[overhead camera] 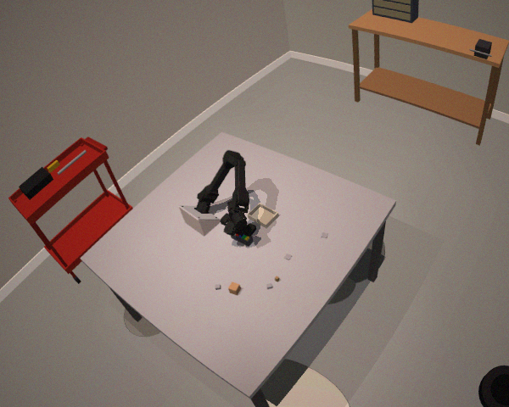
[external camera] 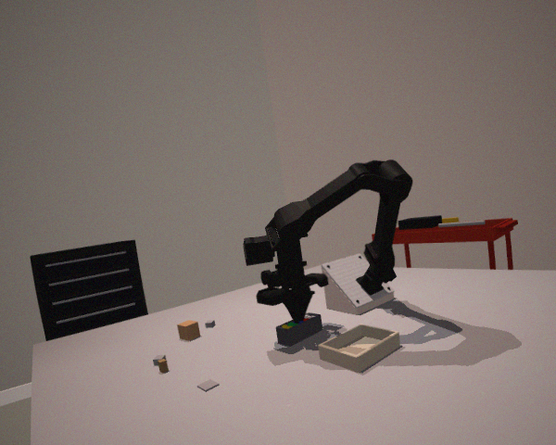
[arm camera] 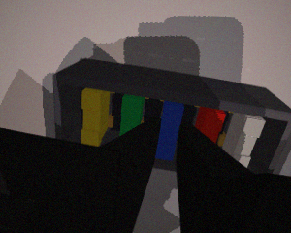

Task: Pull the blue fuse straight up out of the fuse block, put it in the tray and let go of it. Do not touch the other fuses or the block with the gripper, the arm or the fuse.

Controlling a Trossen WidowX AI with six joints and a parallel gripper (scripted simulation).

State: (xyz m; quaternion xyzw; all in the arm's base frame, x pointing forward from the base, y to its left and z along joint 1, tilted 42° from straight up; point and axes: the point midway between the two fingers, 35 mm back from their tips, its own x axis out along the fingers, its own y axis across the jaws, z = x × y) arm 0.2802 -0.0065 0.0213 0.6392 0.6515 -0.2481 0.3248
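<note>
Right now my gripper tip is 20 mm past the red fuse and 10 mm above it. From my gripper tip the other things lie so: blue fuse: 10 mm below; green fuse: 20 mm ahead, 10 mm below; yellow fuse: 40 mm ahead, 10 mm below.
</note>
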